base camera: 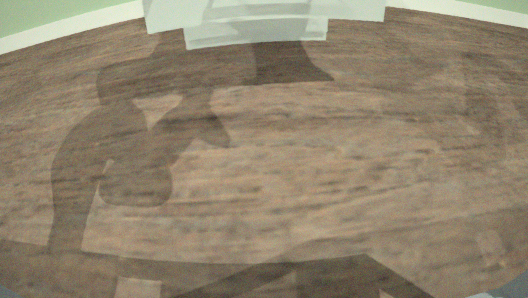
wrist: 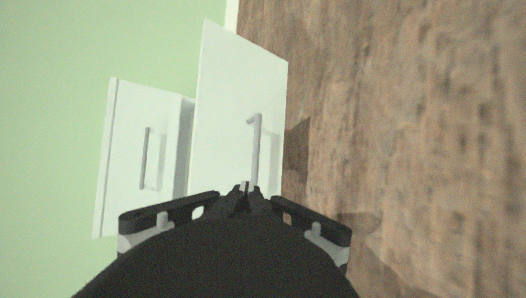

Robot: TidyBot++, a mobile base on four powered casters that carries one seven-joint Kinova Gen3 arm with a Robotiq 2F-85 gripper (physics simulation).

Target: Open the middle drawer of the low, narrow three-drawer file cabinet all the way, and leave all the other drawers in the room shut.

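Places are measured from the arm's base along level axes (x down, y ahead, z right), in metres.
Pixels of known places: gripper, fingertip midpoint: (wrist: 246, 189).
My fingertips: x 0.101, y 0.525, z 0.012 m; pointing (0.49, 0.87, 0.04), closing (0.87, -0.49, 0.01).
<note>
Behind a point stands the place of what it marks.
The white file cabinet's lower part (base camera: 257, 33) @(x 0.354, y 0.917, z -0.005 m) shows at the top of the base view. In the wrist view the middle drawer's front (wrist: 230, 95) @(x 0.093, y 0.592, z 0.132 m) stands well out from the cabinet, with its grey bar handle (wrist: 256, 150) @(x 0.123, y 0.550, z 0.056 m) upright in the picture. The top drawer's front (wrist: 131, 150) @(x -0.063, y 0.919, z 0.012 m) is flush and shut, with its own handle (wrist: 145, 158) @(x -0.027, y 0.882, z -0.004 m). The bottom drawer's front is hidden in the wrist view. My gripper (wrist: 246, 189) @(x 0.101, y 0.525, z 0.012 m) is shut with nothing between its fingers. Its tips overlap the near end of the middle handle in the picture; whether they touch it I cannot tell.
A green wall (base camera: 60, 16) @(x 0.288, y 1.414, z -1.021 m) (wrist: 55, 100) @(x -0.444, y 1.487, z 0.175 m) with a white baseboard (base camera: 80, 26) @(x 0.367, y 1.407, z -0.910 m) runs behind the cabinet. Wood floor (base camera: 325, 175) @(x 0.396, y 0.413, z 0.095 m) (wrist: 425, 125) @(x 0.396, y 0.439, z 0.130 m) lies in front of it, with shadows of the arm and base. The gripper does not show in the base view.
</note>
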